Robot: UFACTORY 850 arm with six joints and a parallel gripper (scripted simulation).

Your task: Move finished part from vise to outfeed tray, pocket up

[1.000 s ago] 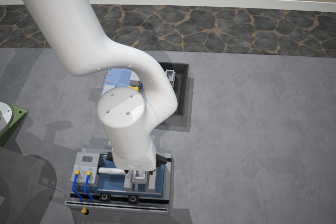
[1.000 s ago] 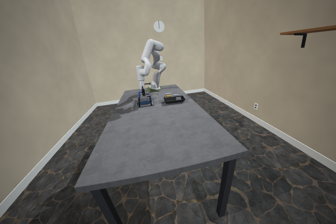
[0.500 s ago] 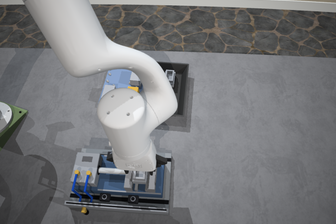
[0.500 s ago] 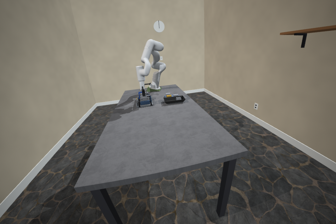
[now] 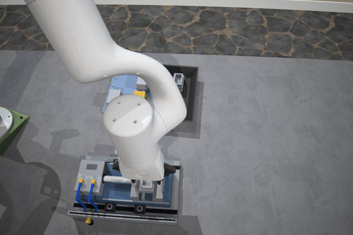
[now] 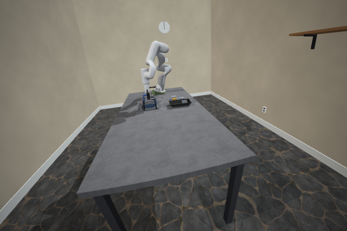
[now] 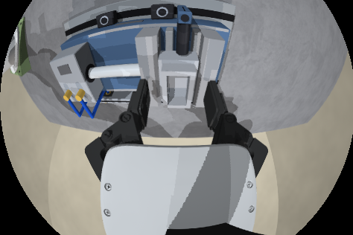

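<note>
Right now the white cylinder rod is 8 cm behind my hand, 5 cm below it and 1 cm to the right of it. From my hand the other things lie so: vise base 9 cm below, 7 cm behind, 1 cm to the right; blue fixture plate 33 cm to the left, 16 cm behind, 12 cm below; brass block 29 cm to the left, 11 cm behind, 10 cm below.
</note>
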